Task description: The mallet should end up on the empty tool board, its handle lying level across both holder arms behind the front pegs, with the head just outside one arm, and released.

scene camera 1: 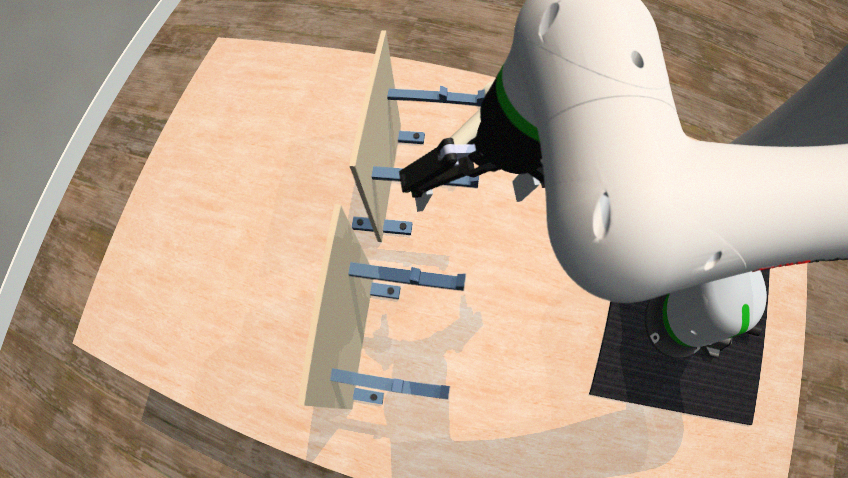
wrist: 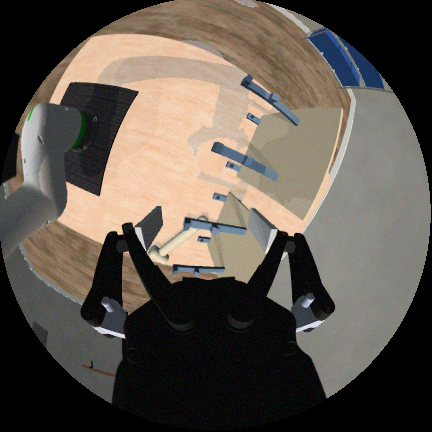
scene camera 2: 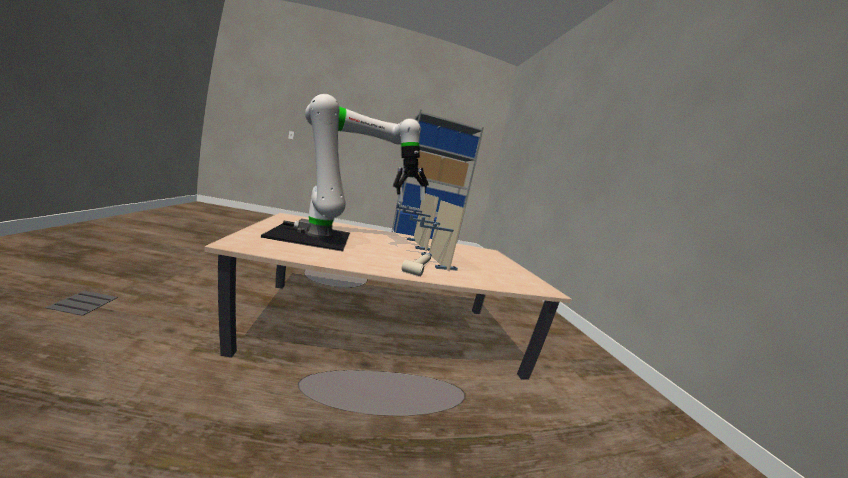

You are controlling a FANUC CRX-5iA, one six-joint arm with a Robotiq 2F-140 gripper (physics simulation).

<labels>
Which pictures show my gripper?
Scene camera 1, the wrist view and scene camera 2: all of them.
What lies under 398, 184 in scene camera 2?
My gripper.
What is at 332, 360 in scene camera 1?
A tool board.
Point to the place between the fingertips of my gripper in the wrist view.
205, 216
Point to a tool board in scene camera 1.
372, 162
</labels>
